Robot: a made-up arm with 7 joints. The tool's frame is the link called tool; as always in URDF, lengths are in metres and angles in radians. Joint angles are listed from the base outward. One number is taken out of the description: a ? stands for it. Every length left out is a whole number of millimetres.
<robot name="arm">
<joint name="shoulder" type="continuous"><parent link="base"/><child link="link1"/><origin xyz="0.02 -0.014 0.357" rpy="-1.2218 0 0"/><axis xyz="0 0 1"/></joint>
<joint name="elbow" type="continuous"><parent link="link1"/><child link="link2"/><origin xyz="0.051 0.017 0" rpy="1.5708 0 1.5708"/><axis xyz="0 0 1"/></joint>
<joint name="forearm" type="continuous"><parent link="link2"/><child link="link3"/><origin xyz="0.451 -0.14 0" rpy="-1.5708 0 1.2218"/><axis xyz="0 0 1"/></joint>
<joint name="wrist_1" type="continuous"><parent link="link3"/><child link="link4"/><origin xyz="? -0.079 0" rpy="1.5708 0 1.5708"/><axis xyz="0 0 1"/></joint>
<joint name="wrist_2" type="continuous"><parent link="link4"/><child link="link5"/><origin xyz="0.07 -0.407 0" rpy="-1.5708 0 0"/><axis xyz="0 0 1"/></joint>
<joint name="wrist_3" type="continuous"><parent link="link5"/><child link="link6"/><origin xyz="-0.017 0.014 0" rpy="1.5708 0 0"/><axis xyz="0 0 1"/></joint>
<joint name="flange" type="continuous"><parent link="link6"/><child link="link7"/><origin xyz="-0.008 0.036 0" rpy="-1.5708 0 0"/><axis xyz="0 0 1"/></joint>
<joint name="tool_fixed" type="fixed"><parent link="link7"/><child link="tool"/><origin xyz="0.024 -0.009 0" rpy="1.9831 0.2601 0.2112"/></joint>
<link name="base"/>
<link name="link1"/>
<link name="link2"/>
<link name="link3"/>
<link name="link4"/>
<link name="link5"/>
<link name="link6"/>
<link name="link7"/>
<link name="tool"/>
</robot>
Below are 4 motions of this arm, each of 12 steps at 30 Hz.
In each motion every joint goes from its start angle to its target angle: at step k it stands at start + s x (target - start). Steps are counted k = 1, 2, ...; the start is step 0. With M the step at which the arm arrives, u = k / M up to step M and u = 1 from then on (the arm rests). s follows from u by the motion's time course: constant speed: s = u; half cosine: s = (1 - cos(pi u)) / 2; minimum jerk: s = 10 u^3 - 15 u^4 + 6 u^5.
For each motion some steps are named. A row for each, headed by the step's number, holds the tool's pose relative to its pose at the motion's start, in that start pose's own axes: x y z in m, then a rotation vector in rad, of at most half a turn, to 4 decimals.
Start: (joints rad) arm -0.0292 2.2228 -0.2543 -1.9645 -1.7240 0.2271 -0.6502
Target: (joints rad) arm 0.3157 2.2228 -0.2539 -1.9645 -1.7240 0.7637 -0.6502
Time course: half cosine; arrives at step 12
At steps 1, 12:
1: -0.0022 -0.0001 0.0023 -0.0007 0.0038 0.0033
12: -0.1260 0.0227 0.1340 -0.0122 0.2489 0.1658

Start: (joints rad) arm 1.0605 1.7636 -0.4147 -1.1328 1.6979 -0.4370 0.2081
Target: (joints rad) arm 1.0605 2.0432 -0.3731 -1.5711 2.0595 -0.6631 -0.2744
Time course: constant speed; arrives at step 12
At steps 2, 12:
2: -0.0147 -0.0230 -0.0232 0.0642 -0.0297 -0.0231
12: -0.0744 -0.1042 -0.1642 0.3094 -0.1849 -0.1064

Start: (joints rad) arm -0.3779 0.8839 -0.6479 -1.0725 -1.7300 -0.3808 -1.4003
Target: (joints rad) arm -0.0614 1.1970 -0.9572 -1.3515 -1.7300 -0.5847 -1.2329
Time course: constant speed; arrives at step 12
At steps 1, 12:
1: -0.0180 0.0065 0.0079 -0.0378 -0.0284 -0.0227
12: -0.2116 0.1225 0.1004 -0.5178 -0.3070 -0.3376

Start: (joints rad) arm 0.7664 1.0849 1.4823 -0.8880 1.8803 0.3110 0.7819
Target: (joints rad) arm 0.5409 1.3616 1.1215 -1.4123 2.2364 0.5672 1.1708
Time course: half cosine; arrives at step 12
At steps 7, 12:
7: 0.2830 -0.0115 -0.0072 -0.3014 0.4396 0.5086
12: 0.4329 0.0271 -0.0334 -0.5630 0.6046 0.8081

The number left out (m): 0.033
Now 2 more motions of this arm.
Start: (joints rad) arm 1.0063 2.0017 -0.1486 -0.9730 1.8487 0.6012 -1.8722
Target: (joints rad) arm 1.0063 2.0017 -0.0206 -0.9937 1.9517 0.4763 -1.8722
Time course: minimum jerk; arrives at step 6
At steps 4, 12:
4: -0.0106 0.0303 0.0084 -0.2007 0.0046 -0.1023
12: -0.0133 0.0384 0.0102 -0.2537 0.0072 -0.1293

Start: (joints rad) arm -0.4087 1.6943 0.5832 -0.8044 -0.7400 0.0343 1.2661
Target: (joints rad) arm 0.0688 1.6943 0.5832 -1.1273 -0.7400 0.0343 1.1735
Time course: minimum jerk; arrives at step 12
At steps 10, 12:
10: 0.0555 0.0127 -0.1188 0.4870 -0.2425 0.1440
12: 0.0582 0.0146 -0.1235 0.5057 -0.2490 0.1492

